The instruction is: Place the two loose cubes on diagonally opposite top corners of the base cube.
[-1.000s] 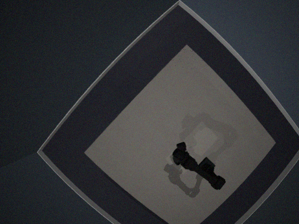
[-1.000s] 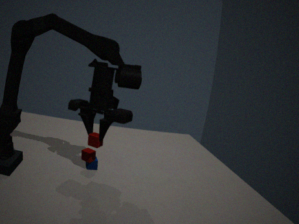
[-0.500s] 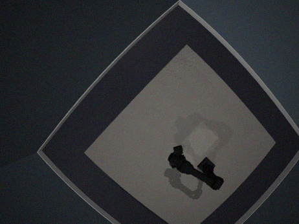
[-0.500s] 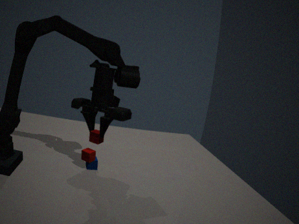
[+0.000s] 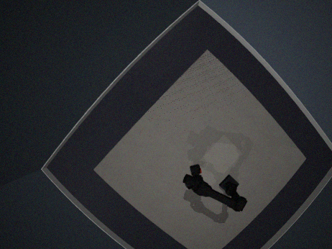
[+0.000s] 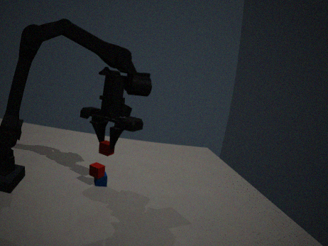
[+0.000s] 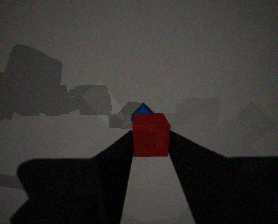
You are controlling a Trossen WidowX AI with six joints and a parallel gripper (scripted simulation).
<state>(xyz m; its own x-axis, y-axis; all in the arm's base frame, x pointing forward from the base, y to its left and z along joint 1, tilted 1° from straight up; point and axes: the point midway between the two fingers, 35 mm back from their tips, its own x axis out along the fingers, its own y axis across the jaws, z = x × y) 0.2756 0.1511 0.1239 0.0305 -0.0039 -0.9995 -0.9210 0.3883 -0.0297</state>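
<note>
My gripper tip is 100 mm above the blue cube, 20 mm to the left of it and 10 mm past it.
</note>
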